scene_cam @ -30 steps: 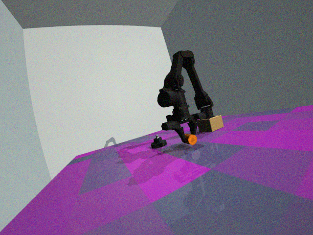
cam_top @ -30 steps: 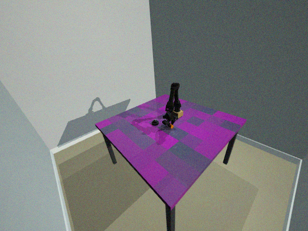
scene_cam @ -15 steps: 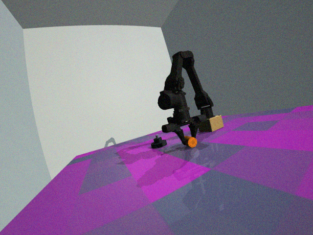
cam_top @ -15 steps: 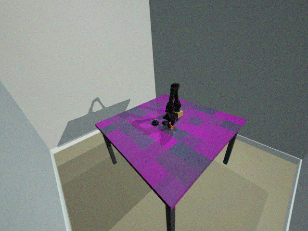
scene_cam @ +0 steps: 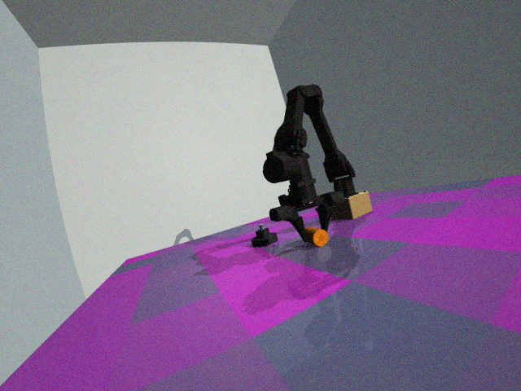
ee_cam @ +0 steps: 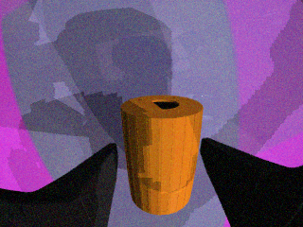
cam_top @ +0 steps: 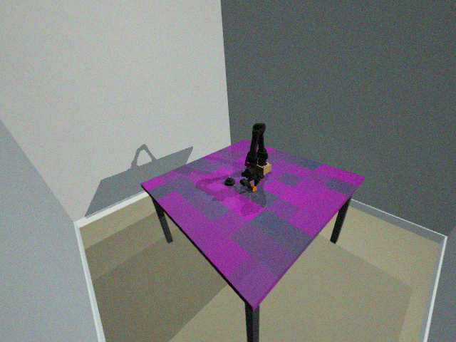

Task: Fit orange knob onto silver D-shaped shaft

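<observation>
Now: gripper tip 10 mm to the right of the orange knob and 10 mm below it. Round my gripper tip: round pedestal (80 mm ahead, 180 mm to the right, 20 mm above).
</observation>
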